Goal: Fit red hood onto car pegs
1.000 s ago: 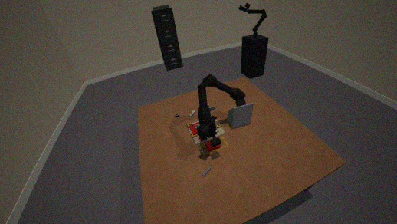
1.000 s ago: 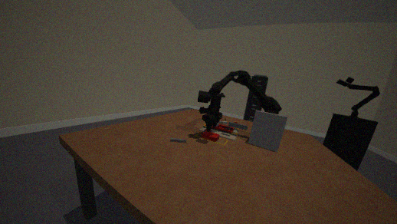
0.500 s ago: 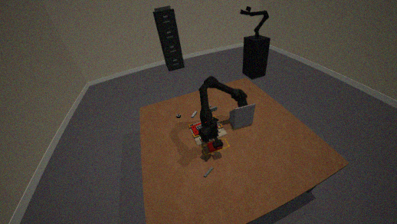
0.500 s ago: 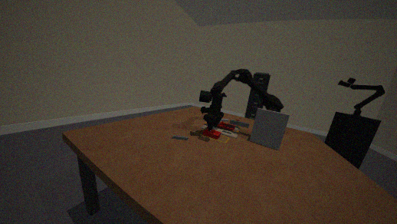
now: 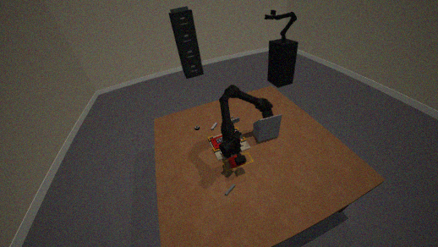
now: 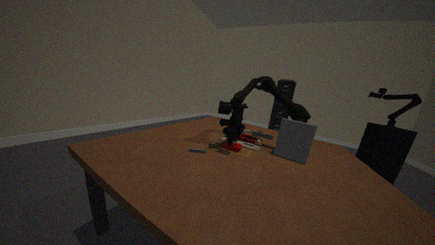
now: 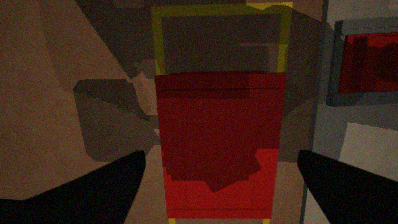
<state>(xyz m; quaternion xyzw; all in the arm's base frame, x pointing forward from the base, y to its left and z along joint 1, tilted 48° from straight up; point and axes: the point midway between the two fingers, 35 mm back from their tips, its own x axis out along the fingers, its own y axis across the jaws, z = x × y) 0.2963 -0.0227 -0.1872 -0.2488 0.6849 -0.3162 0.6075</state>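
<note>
Now: gripper tip 1 cm above the red hood. Round my gripper tip: jig (19 cm to the right, 2 cm below, 1 cm behind).
</note>
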